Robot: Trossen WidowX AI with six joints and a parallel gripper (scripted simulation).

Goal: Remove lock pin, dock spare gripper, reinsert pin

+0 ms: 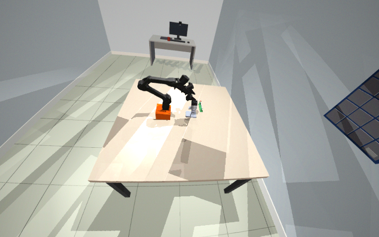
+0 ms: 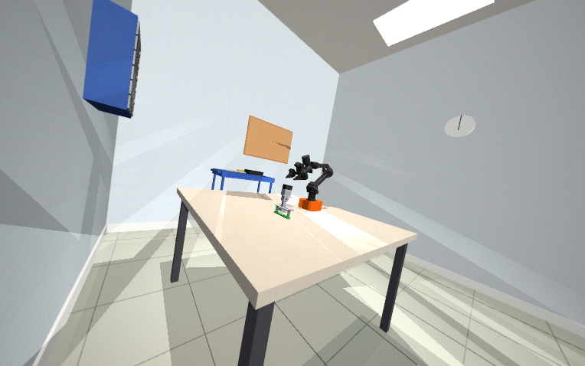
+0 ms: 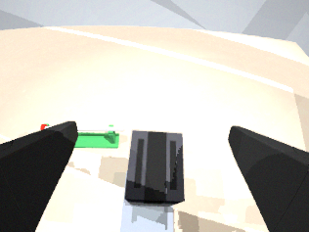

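Right now my gripper tip is 20 cm above the green rest, 13 cm short of it and 11 cm to the right of it. From my gripper tip the other things lie so: mount 18 cm below, 1 cm behind; spare gripper 10 cm below.
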